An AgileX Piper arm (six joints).
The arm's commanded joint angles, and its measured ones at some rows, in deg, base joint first. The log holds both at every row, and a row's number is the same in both.
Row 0, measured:
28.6, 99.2, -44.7, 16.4, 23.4, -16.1
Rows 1 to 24, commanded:
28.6, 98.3, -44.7, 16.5, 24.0, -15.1
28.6, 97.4, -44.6, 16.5, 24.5, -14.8
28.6, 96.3, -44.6, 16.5, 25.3, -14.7
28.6, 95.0, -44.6, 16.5, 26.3, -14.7
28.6, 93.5, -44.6, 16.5, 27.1, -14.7
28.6, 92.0, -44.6, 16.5, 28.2, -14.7
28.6, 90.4, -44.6, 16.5, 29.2, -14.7
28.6, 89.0, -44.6, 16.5, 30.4, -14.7
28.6, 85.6, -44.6, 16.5, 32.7, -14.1
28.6, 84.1, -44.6, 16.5, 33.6, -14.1
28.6, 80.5, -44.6, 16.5, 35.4, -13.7
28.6, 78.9, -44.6, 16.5, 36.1, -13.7
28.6, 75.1, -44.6, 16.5, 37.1, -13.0
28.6, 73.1, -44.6, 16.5, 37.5, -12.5
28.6, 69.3, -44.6, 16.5, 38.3, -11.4
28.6, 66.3, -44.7, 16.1, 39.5, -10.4
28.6, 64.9, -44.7, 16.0, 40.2, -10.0
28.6, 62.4, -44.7, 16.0, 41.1, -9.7
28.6, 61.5, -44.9, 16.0, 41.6, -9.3
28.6, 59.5, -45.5, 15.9, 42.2, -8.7
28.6, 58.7, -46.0, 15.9, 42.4, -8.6
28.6, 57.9, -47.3, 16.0, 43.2, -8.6
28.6, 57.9, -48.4, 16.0, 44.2, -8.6
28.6, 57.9, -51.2, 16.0, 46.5, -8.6
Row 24, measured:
28.6, 59.1, -46.2, 16.3, 42.5, -9.1
